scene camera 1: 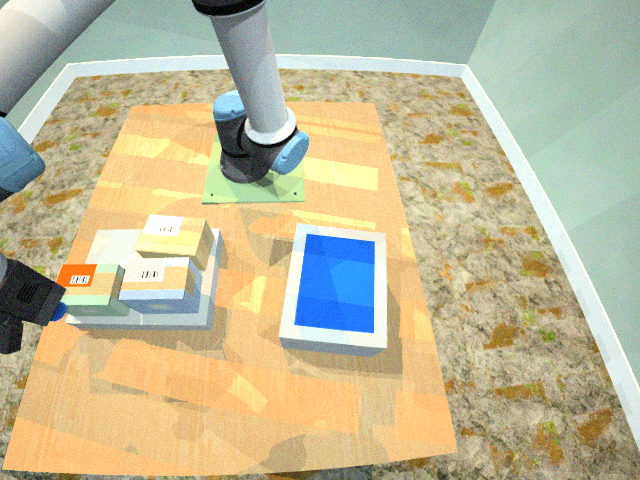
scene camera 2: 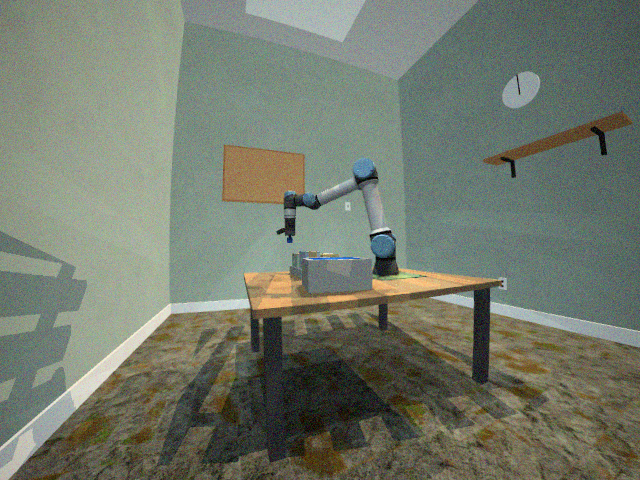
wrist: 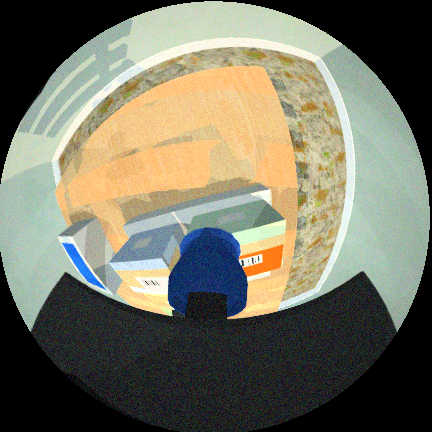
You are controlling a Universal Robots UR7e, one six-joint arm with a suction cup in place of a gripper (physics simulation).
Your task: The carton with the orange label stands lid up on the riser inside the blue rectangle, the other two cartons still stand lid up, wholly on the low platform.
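Frame: origin at the arm's base, x left, y up, z ahead, level; metres.
Where they show: end effector, tool point: (scene camera 1: 56, 311) (scene camera 2: 289, 243) (wrist: 209, 253); arm's base, origin of the base link: (scene camera 1: 245, 164) (scene camera 2: 385, 273).
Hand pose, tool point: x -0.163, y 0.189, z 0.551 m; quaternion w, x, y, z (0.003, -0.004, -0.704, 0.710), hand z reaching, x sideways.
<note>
Things, the pixels of their top centre, and the offset from my tool point. "*": a spot on its surface instead. Level surfaces: height alone.
- orange-label carton, middle of its top: (wrist: 240, 258) (scene camera 1: 83, 283) (scene camera 2: 301, 253) dx -0.033, dy -0.066, dz -0.073 m
- low grey platform, surface spot: (scene camera 1: 110, 245) * dx -0.085, dy -0.148, dz -0.199 m
- blue-sided carton, middle of its top: (wrist: 143, 279) (scene camera 1: 154, 278) (scene camera 2: 309, 251) dx +0.121, dy -0.050, dz -0.107 m
- tan carton, middle of its top: (scene camera 1: 170, 233) (wrist: 172, 302) (scene camera 2: 327, 253) dx +0.105, dy -0.067, dz -0.216 m
- riser, middle of its top: (scene camera 1: 337, 280) (scene camera 2: 334, 258) (wrist: 80, 266) dx +0.473, dy -0.076, dz -0.174 m
- filled blue rectangle, middle of its top: (scene camera 1: 337, 280) (scene camera 2: 334, 258) (wrist: 80, 266) dx +0.473, dy -0.076, dz -0.174 m
- wooden table, its level: dy -0.195 m
The orange-label carton (scene camera 1: 100, 303) (wrist: 240, 218) has green sides and stands label up at the left front of the low grey platform (scene camera 1: 110, 245). A blue-sided carton (scene camera 1: 160, 300) (wrist: 150, 245) with a white label stands right beside it. A tan carton (scene camera 1: 173, 242) with a white label stands behind the blue-sided one, also on the platform. The riser (scene camera 1: 288, 315) (scene camera 2: 336, 276) is a grey block; the filled blue rectangle (scene camera 1: 336, 284) (wrist: 82, 265) on its top bears no carton. My suction gripper (scene camera 1: 58, 311) (scene camera 2: 289, 239) (wrist: 210, 245) hangs above the platform's cartons, apart from them, holding nothing.
The wooden table (scene camera 1: 248, 413) (scene camera 2: 434, 285) carries everything. The arm's base stands on a green plate (scene camera 1: 253, 193) at the back, between platform and riser. The riser's walls rise higher than the low platform. A wall shelf (scene camera 2: 558, 139) is at the far right in scene camera 2.
</note>
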